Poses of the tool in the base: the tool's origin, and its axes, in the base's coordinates. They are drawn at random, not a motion.
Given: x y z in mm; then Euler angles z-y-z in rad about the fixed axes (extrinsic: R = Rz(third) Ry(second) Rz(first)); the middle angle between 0 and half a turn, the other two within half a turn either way.
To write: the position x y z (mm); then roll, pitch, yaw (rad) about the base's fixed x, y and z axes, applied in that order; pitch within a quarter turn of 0, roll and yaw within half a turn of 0. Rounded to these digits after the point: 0 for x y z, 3 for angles.
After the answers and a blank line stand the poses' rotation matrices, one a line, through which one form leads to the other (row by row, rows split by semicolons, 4 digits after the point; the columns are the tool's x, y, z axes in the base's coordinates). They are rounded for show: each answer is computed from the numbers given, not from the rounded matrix.
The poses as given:
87, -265, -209, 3.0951, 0.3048, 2.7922
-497, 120, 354, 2.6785, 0.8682, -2.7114
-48, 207, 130, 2.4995, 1.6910, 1.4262
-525, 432, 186, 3.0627, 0.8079, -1.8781
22, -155, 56, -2.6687, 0.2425, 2.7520
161, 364, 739, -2.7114, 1.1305, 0.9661
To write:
87, -265, -209, 0.015, -0.304, -0.398
-497, 120, 354, 0.485, -0.752, -0.228
-48, 207, 130, 1.770, -0.919, 2.838
-525, 432, 186, 0.082, -0.805, 1.150
22, -155, 56, -0.112, -0.215, 0.095
161, 364, 739, -0.725, -0.965, -1.353

0.8794 0.3836 -0.2820; -0.3699 0.9234 0.1027; 0.2998 0.0139 0.9539
0.7118 -0.1108 -0.6936; -0.1649 0.9335 -0.3183; 0.6828 0.3409 0.6462
-0.5788 0.8028 0.1431; 0.1813 -0.0443 0.9824; 0.7951 0.5946 -0.1199
0.2835 -0.9337 -0.2187; 0.6328 0.3535 -0.6890; 0.7206 0.0570 0.6910
0.9724 -0.0709 -0.2221; 0.0931 0.9915 0.0912; 0.2138 -0.1094 0.9707
0.1229 0.8488 0.5143; -0.5558 -0.3705 0.7442; 0.8222 -0.3773 0.4262

